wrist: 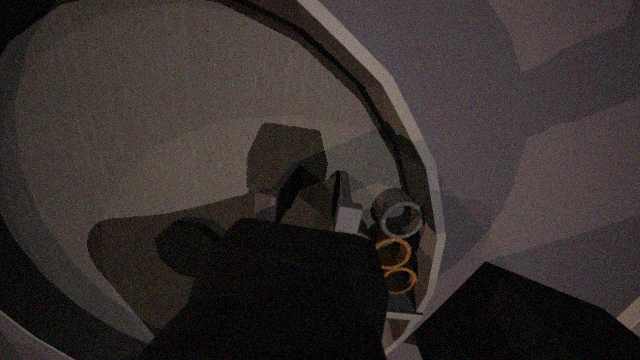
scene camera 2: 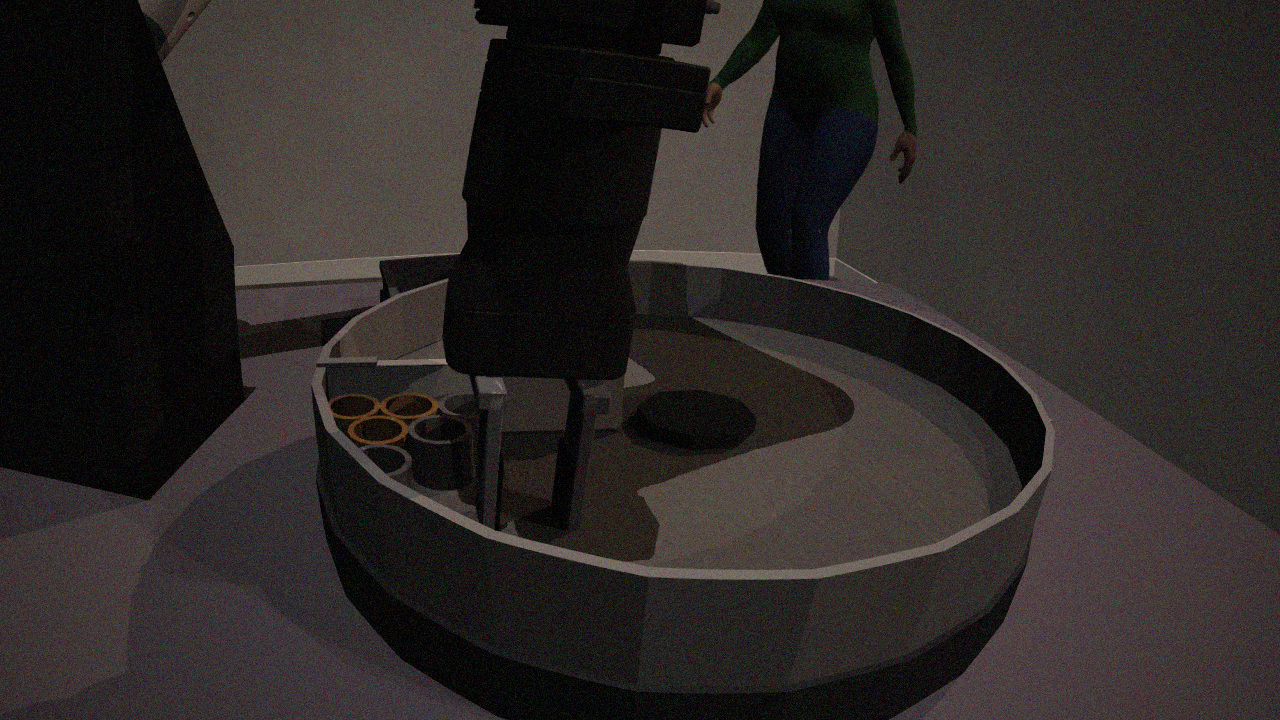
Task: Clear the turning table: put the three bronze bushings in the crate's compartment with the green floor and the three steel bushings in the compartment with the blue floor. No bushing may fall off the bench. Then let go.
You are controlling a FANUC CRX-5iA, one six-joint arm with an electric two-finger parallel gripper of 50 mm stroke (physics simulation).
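Places are measured from the arm's base along level axes (x up, y left, z back), in millimetres.
Pixels of known places: gripper, fingertip midpoint: [wrist: 317,180] [scene camera 2: 525,518]; arm's base, origin of the base link: [scene camera 2: 32,111].
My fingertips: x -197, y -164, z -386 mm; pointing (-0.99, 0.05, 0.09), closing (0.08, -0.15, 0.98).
Note:
For each thing: its top centre in the pictures, then the offset to it from my fingertips. "spot": a spot on its surface instead. Level surfaces: height alone.
- turning table, its level: dx +39 mm
- dark box edge, surface spot: [scene camera 2: 407,270] spot: dx -14, dy +491, dz +116 mm
- fence, surface spot: [scene camera 2: 411,362] spot: dx +39, dy +84, dz +59 mm
- dark hub, middle of its top: [scene camera 2: 697,411] [wrist: 188,253] dx +8, dy +101, dz -95 mm
Three bronze bushings [scene camera 2: 354,407] [wrist: 394,253] and three steel bushings [scene camera 2: 439,454] [wrist: 401,220] stand upright, crowded against the rim of the turning table [scene camera 2: 733,573] [wrist: 436,200]; the gripper partly hides the group in the wrist view. My gripper [scene camera 2: 529,522] [wrist: 317,180] points down inside the rim, with its fingers low beside the steel bushings. The fingers stand apart, table floor shows between them, and I see no bushing there. A dark box edge [scene camera 2: 407,270] at the back left may be the crate; its compartments and coloured floors do not show.
A fence [scene camera 2: 411,362] [wrist: 404,316] runs inward from the rim behind the bushings. A dark hub [scene camera 2: 698,418] [wrist: 185,247] rises at the table's middle. A large dark block [scene camera 2: 98,268] [wrist: 515,320] stands beside the table. A person [scene camera 2: 823,116] stands beyond the bench.

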